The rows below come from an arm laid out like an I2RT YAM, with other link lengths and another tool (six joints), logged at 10 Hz.
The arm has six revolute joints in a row. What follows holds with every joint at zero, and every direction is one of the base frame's. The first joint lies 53.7 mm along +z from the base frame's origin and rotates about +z. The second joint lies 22 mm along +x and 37.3 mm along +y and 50 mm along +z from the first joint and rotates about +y. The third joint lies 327.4 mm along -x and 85.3 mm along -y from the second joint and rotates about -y. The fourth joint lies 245 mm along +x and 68.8 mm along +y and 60 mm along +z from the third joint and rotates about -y. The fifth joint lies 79.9 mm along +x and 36.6 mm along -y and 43.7 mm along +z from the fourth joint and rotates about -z. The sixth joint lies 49.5 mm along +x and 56.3 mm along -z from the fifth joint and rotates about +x. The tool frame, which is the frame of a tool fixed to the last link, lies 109 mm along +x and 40 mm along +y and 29 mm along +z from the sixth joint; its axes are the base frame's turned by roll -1.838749, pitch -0.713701 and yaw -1.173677 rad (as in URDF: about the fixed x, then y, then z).
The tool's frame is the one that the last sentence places.
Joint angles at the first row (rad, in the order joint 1, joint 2, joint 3, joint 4, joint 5, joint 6):
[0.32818 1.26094 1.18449 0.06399 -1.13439 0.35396]
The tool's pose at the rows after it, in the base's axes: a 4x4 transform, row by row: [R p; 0 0 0 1], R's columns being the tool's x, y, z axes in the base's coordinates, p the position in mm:
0.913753, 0.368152, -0.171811, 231.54; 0.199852, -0.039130, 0.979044, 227.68; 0.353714, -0.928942, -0.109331, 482.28; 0, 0, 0, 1
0.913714, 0.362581, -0.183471, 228.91; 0.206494, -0.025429, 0.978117, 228.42; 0.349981, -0.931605, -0.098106, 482.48; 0, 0, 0, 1
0.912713, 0.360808, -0.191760, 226.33; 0.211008, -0.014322, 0.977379, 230.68; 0.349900, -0.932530, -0.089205, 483.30; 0, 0, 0, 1
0.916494, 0.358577, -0.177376, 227.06; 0.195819, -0.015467, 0.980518, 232.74; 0.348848, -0.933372, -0.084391, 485.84; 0, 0, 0, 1
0.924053, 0.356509, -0.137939, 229.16; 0.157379, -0.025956, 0.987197, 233.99; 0.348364, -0.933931, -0.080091, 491.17; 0, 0, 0, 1
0.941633, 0.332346, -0.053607, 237.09; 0.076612, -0.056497, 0.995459, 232.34; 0.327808, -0.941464, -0.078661, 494.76; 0, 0, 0, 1
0.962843, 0.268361, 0.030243, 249.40; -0.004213, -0.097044, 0.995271, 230.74; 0.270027, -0.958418, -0.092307, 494.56; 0, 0, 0, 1
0.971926, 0.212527, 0.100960, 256.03; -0.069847, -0.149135, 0.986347, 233.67; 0.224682, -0.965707, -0.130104, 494.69; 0, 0, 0, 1
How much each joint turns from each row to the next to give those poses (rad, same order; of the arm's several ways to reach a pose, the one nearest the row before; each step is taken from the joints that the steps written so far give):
[0.00616 -0.00304 -0.01376 0.02049 0.00097 0.01834]
[0.00636 -0.00453 -0.01615 0.03460 -0.00478 0.02820]
[0.01219 -0.00319 -0.01065 0.02735 0.00418 0.02083]
[0.01032 -0.00297 0.00301 0.00160 0.02540 0.00890]
[0.01075 -0.00982 0.01182 -0.01793 0.05109 0.00389]
[0.00522 -0.01828 0.00994 -0.04346 0.09222 0.00640]
[0.00515 -0.00710 0.02576 -0.08357 0.09455 0.01315]
[0.02936 -0.00377 0.04960 -0.12032 0.10659 -0.01223]

